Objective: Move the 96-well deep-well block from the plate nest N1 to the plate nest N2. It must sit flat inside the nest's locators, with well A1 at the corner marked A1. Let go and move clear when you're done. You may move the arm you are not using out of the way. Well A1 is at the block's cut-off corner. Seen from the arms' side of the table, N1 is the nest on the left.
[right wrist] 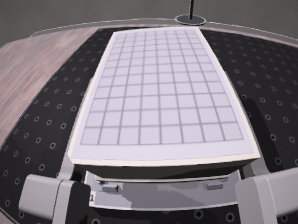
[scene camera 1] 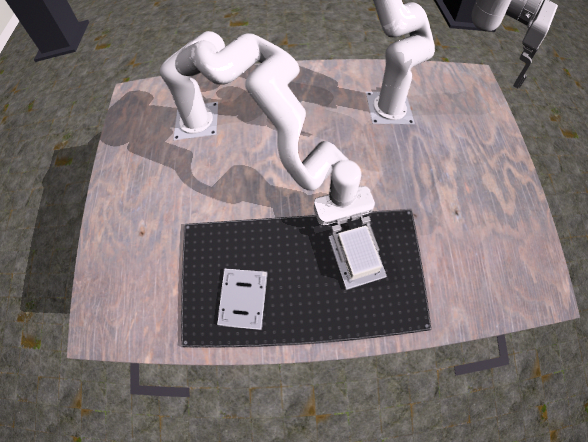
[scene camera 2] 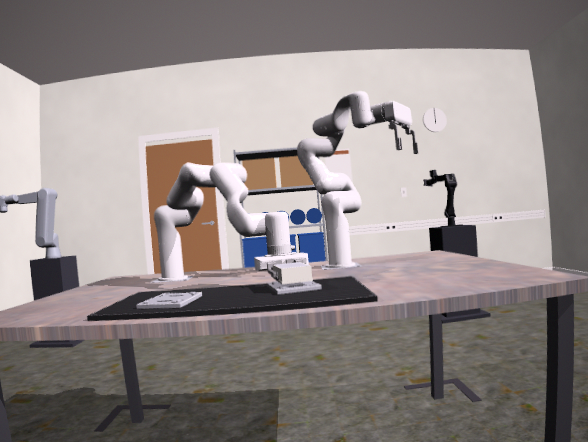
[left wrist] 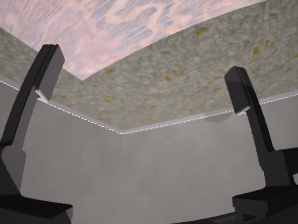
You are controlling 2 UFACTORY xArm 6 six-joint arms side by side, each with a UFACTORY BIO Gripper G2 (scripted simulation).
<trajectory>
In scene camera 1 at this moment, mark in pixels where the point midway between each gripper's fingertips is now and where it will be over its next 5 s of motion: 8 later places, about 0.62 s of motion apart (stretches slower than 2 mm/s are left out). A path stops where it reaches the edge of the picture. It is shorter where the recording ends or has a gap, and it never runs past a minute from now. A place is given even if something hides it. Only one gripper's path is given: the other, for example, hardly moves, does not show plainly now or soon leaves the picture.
The right gripper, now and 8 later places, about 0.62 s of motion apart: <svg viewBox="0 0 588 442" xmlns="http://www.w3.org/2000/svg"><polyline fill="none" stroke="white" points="360,256 361,254 362,251 363,248 353,251 332,259 312,267 292,274 270,281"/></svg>
</trajectory>
